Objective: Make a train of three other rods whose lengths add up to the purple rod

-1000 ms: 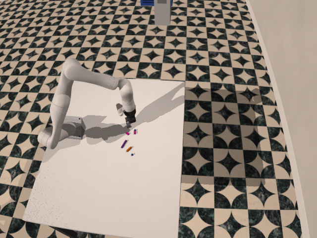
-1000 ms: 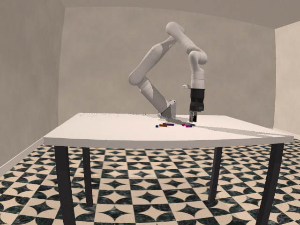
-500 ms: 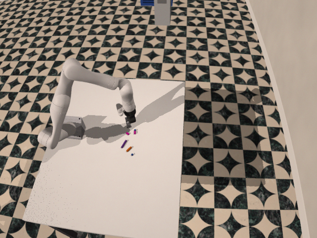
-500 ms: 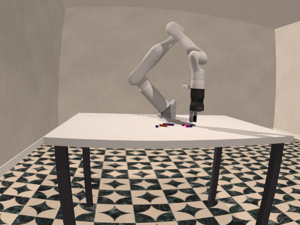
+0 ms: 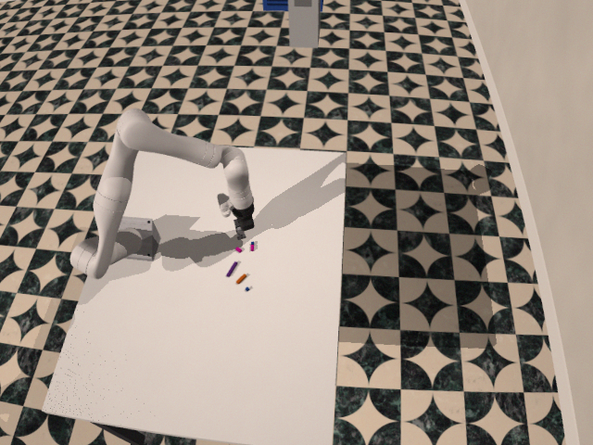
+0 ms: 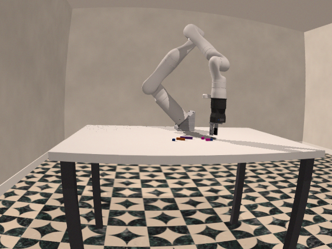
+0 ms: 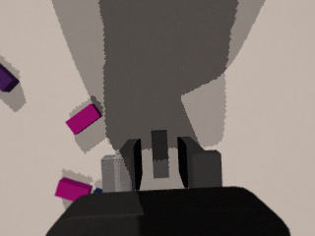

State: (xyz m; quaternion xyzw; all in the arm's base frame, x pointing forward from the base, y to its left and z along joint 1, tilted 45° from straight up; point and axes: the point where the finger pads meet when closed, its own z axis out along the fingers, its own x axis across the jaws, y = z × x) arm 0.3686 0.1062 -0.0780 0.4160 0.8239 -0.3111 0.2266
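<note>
Right now my hand is 30 mm above the grey rod. Also, from my hand: purple rod (130 mm to the right, 30 mm below, 10 mm ahead); orange rod (160 mm to the right, 50 mm ahead, 30 mm below).
</note>
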